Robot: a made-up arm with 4 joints. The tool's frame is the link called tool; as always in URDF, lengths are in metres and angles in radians. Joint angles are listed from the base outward.
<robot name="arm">
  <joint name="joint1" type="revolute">
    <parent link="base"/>
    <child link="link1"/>
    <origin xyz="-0.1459 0.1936 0.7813" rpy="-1.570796 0 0"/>
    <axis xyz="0 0 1"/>
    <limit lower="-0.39" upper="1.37"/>
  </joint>
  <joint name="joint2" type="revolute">
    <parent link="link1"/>
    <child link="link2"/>
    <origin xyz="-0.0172 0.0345 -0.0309" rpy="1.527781 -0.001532 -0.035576"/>
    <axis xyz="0 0 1"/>
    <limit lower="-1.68" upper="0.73"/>
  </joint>
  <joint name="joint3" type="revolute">
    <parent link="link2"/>
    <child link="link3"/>
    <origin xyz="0.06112 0.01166 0.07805" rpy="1.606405 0 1.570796"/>
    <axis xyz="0 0 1"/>
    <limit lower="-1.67" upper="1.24"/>
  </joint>
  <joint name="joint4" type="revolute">
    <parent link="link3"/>
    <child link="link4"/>
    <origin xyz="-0.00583 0.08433 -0.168" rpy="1.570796 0 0.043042"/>
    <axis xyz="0 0 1"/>
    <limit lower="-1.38" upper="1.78"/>
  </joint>
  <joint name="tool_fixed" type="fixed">
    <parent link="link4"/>
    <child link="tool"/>
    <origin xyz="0.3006 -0.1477 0.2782" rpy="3.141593 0 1.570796"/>
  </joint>
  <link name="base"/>
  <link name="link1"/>
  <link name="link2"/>
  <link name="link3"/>
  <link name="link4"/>
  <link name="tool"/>
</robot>
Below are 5 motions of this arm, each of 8 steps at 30 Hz.
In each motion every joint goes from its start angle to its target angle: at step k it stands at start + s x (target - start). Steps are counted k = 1, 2, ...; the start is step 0. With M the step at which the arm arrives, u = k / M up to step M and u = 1 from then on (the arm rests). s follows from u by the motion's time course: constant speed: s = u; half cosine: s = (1 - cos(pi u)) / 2; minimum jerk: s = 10 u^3 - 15 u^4 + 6 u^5.
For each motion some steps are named. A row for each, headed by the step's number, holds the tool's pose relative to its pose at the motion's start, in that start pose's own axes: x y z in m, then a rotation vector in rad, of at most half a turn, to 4 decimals.
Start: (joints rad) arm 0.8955 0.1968 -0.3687 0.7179
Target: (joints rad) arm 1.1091 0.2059 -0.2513 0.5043
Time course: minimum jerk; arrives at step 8
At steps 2, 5, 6, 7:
2: -0.0125 -0.0052 0.0063 -0.0004 0.0258 0.0309
5: -0.0793 -0.0411 0.0545 0.0079 0.1828 0.2105
6: -0.0949 -0.0522 0.0706 0.0136 0.2267 0.2583
7: -0.1023 -0.0580 0.0793 0.0170 0.2491 0.2824

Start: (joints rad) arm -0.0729 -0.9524 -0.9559 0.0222
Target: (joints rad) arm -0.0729 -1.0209 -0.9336 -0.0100
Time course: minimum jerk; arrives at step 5
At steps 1, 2, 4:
1: -0.0004 0.0006 0.0012 0.0014 0.0032 -0.0006
2: -0.0021 0.0033 0.0067 0.0076 0.0173 -0.0031
4: -0.0057 0.0099 0.0200 0.0229 0.0508 -0.0096

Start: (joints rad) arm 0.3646 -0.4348 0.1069 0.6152
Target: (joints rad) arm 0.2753 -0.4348 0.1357 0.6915
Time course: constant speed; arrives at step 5
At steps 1, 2, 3, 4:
1: 0.0048 0.0049 0.0034 0.0202 -0.0053 -0.0133
2: 0.0096 0.0097 0.0069 0.0404 -0.0103 -0.0265
3: 0.0143 0.0143 0.0107 0.0607 -0.0150 -0.0396
4: 0.0190 0.0187 0.0146 0.0811 -0.0194 -0.0526

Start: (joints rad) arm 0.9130 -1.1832 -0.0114 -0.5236
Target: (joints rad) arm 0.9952 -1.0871 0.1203 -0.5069
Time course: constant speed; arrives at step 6
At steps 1, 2, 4, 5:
1: -0.0046 -0.0010 0.0040 0.0106 0.0008 0.0131
2: -0.0092 -0.0019 0.0082 0.0215 0.0021 0.0261
4: -0.0183 -0.0039 0.0173 0.0443 0.0061 0.0516
5: -0.0229 -0.0049 0.0221 0.0562 0.0087 0.0640

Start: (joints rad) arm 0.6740 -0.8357 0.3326 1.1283
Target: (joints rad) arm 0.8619 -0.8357 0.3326 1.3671
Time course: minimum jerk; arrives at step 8
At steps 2, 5, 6, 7, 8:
2: 0.0096 0.0018 -0.0050 -0.0172 -0.0080 -0.0292
5: 0.0697 0.0054 -0.0335 -0.1159 -0.0648 -0.2043
6: 0.0870 0.0042 -0.0407 -0.1417 -0.0831 -0.2525
7: 0.0959 0.0032 -0.0441 -0.1547 -0.0929 -0.2770
8: 0.0975 0.0030 -0.0448 -0.1571 -0.0947 -0.2815

